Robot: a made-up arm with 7 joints.
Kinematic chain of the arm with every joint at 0, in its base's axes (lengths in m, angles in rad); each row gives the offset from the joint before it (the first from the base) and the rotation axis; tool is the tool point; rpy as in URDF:
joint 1: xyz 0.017 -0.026 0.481 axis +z
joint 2: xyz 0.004 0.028 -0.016 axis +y
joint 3: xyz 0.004 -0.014 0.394 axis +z
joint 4: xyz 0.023 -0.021 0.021 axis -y
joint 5: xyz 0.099 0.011 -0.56 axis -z
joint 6: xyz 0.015 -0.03 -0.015 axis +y
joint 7: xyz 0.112 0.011 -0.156 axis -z
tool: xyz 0.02 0.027 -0.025 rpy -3.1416 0 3.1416
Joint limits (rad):
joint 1: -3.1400..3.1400
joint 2: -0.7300..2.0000
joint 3: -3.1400..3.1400
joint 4: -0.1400..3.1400
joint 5: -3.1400..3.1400
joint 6: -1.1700..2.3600
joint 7: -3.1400..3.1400
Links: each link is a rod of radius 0.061 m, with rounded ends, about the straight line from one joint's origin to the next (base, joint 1, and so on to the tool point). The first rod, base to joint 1, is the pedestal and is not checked.
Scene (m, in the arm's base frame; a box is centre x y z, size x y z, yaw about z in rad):
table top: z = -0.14
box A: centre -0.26 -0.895 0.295 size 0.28 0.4 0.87 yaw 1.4
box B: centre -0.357 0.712 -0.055 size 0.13 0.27 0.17 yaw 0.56
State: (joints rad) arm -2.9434 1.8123 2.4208 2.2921 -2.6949 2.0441 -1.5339
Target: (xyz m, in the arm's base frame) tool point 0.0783 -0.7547 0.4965
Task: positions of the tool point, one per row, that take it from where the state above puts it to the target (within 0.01 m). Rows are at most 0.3 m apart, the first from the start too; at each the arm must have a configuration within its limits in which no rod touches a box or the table.
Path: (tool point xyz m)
1: -0.8681 -0.6064 0.5814
2: -0.7587 -0.6875 0.8113
3: -0.5911 -0.7042 1.0297
4: -0.3804 -0.7731 0.9819
5: -0.1662 -0.7780 0.9120
6: 0.0256 -0.7170 0.8278
7: 0.1699 -0.6004 0.7384
8: 0.1308 -0.6941 0.6248
9: 0.0783 -0.7547 0.4965

